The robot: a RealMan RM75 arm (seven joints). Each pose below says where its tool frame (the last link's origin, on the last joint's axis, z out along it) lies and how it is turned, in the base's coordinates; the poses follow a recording.
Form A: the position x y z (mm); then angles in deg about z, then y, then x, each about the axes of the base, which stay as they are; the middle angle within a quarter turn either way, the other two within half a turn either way.
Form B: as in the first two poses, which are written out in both.
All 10 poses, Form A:
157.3 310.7 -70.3 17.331 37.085 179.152
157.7 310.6 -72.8 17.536 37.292 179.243
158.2 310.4 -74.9 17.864 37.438 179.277
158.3 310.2 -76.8 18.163 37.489 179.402
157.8 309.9 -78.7 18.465 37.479 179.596
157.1 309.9 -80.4 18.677 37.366 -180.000
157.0 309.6 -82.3 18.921 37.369 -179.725
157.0 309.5 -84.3 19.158 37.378 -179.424
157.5 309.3 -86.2 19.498 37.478 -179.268
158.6 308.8 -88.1 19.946 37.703 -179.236
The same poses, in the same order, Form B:
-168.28 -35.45 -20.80 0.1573 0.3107 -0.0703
-167.94 -35.57 -21.16 0.1577 0.3106 -0.0728
-167.61 -35.62 -21.61 0.1582 0.3104 -0.0749
-167.23 -35.56 -22.07 0.1583 0.3102 -0.0768
-166.81 -35.41 -22.56 0.1578 0.3099 -0.0787
-166.26 -35.10 -23.04 0.1571 0.3099 -0.0804
-165.78 -34.93 -23.51 0.1570 0.3096 -0.0823
-165.28 -34.76 -23.98 0.1570 0.3095 -0.0843
-164.83 -34.70 -24.51 0.1575 0.3093 -0.0862
-164.38 -34.77 -25.12 0.1586 0.3088 -0.0881

